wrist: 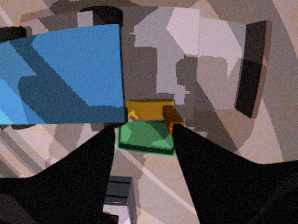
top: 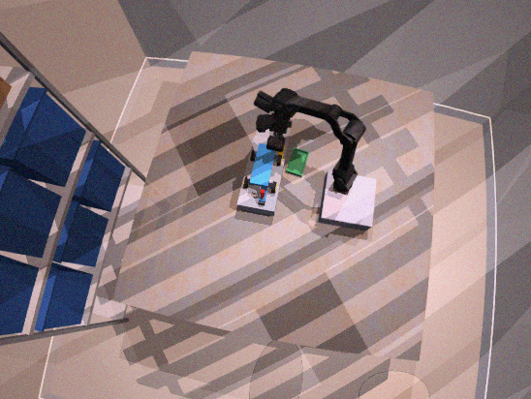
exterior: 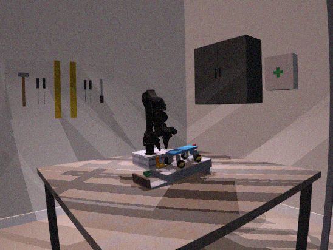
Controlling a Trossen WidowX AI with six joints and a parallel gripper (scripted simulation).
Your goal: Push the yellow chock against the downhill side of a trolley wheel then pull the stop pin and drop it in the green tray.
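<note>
Right now my gripper tip is 2 cm past the red-headed stop pin, 23 cm to the right of it and 3 cm above it. From my gripper tip the other things lie so: grey ramp: 2 cm ahead, 11 cm to the left, 11 cm below; blue trolley: 2 cm ahead, 12 cm to the left, 5 cm below; yellow chock: 2 cm behind, 1 cm to the right, 8 cm below.
</note>
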